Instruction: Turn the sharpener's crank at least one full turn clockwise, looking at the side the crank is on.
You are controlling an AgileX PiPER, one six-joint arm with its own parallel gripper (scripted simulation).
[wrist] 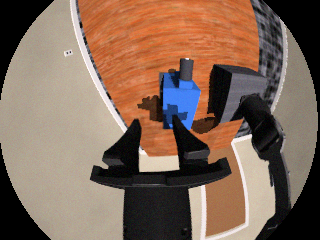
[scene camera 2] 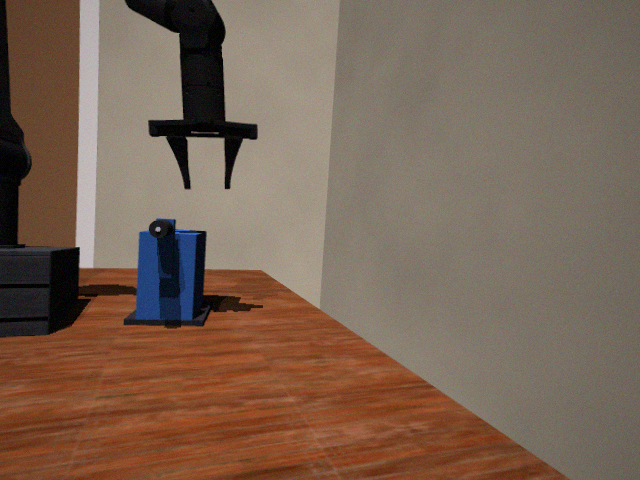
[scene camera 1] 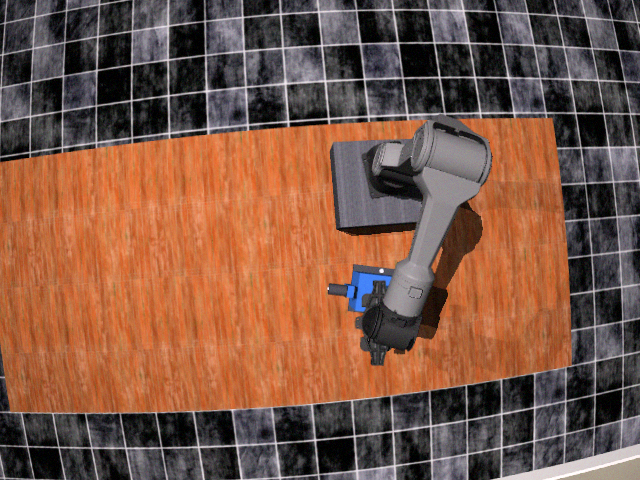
Note:
In view: my gripper [scene camera 2: 207, 189] and a pencil sharpener [scene camera 2: 178, 301].
My gripper also shows in the wrist view [wrist: 155, 121] and in scene camera 1 [scene camera 1: 371, 320]. The pencil sharpener shows as well in the wrist view [wrist: 183, 102] and in scene camera 1 [scene camera 1: 362, 276].

